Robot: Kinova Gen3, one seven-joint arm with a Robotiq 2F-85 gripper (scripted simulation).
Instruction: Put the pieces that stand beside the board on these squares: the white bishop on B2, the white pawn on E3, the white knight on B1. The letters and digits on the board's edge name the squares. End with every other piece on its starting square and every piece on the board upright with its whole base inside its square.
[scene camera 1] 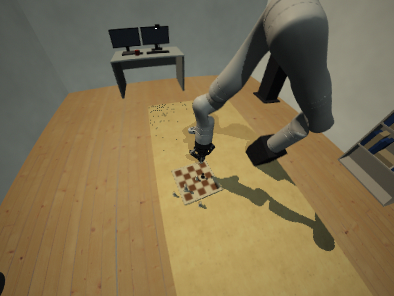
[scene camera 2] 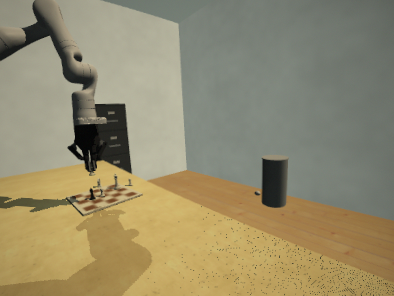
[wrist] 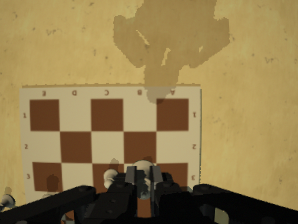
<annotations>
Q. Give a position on a chessboard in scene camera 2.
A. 81,201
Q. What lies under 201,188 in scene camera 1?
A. A chessboard.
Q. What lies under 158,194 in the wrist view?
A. My gripper.
</annotations>
